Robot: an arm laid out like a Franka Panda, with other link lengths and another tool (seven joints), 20 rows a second.
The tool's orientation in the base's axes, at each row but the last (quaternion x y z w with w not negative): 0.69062 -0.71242 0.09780 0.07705; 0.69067 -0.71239 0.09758 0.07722; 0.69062 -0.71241 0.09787 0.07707; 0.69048 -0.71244 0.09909 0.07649; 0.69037 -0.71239 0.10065 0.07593; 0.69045 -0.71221 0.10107 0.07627; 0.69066 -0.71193 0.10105 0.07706; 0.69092 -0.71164 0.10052 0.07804; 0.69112 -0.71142 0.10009 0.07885
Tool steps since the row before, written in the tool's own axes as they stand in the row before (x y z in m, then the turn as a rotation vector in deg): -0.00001 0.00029 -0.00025 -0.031 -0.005 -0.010; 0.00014 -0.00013 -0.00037 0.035 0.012 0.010; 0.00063 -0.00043 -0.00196 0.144 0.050 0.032; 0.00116 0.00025 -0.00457 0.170 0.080 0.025; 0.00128 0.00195 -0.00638 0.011 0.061 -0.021; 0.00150 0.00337 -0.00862 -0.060 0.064 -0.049; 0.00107 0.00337 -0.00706 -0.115 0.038 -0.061; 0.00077 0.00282 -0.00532 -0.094 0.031 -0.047; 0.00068 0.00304 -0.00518 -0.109 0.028 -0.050
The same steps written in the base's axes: -0.00030 0.00008 0.00023 0.006 0.032 0.002; 0.00012 -0.00005 0.00040 -0.013 -0.036 -0.002; 0.00036 -0.00014 0.00207 -0.054 -0.146 0.003; -0.00042 0.00001 0.00470 -0.085 -0.169 0.015; -0.00219 0.00040 0.00642 -0.062 -0.004 0.021; -0.00369 0.00078 0.00859 -0.063 0.072 0.030; -0.00361 0.00082 0.00697 -0.036 0.128 0.029; -0.00299 0.00066 0.00524 -0.029 0.104 0.021; -0.00319 0.00072 0.00508 -0.026 0.119 0.020
